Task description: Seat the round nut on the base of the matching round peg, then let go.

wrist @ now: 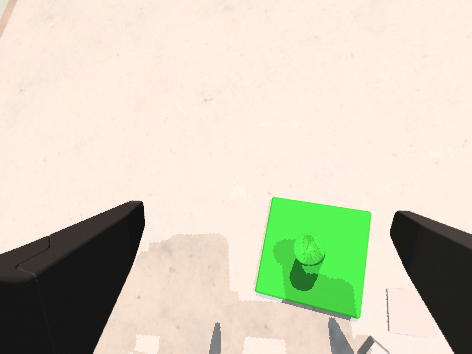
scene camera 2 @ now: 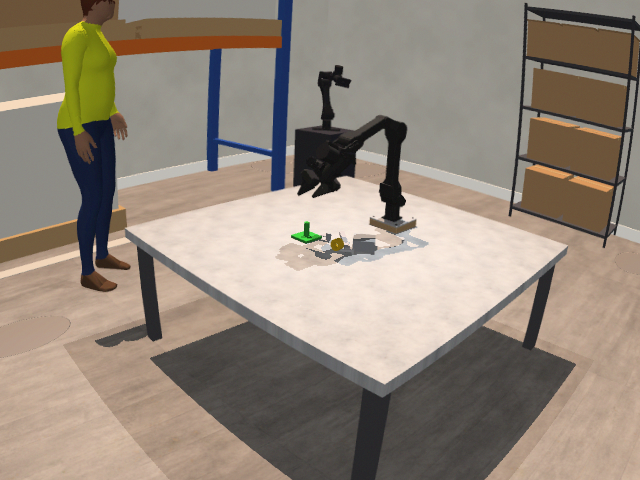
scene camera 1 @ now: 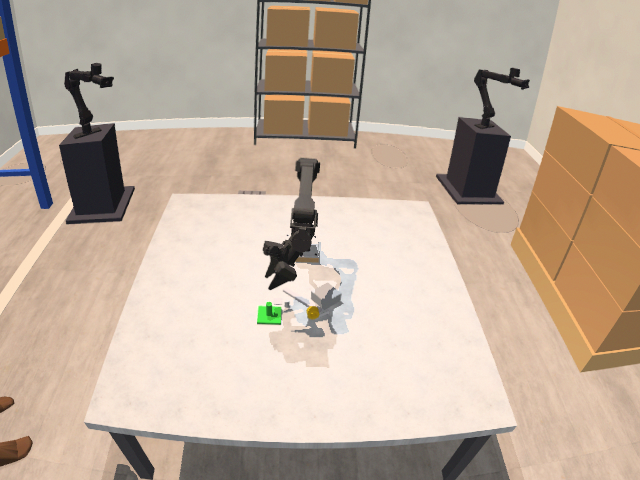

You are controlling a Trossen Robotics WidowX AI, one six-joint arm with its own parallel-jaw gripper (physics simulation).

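Observation:
The yellow round nut [scene camera 1: 313,312] [scene camera 2: 337,244] lies on the table, apart from the green base and to its right in both scene views. Its hole faces scene camera 2, so it seems to stand on its edge. The nut does not show in the wrist view. The green round peg [scene camera 1: 268,308] [scene camera 2: 307,228] [wrist: 309,248] stands upright and bare on its square green base [scene camera 1: 263,320] [scene camera 2: 299,236] [wrist: 345,225]. My gripper [scene camera 1: 268,284] [scene camera 2: 306,195] [wrist: 268,217] is open and empty, well above the table. It points down towards the peg, which shows nearer the right finger in the wrist view.
Grey angular shapes [scene camera 1: 326,298] [scene camera 2: 364,244] show on the table right of the nut; I cannot tell whether they are solid or shadow. Light and dark patches surround them. My arm's mount [scene camera 1: 308,259] [scene camera 2: 392,225] is behind, on the white table [scene camera 1: 305,403] [scene camera 2: 392,330] [wrist: 150,100].

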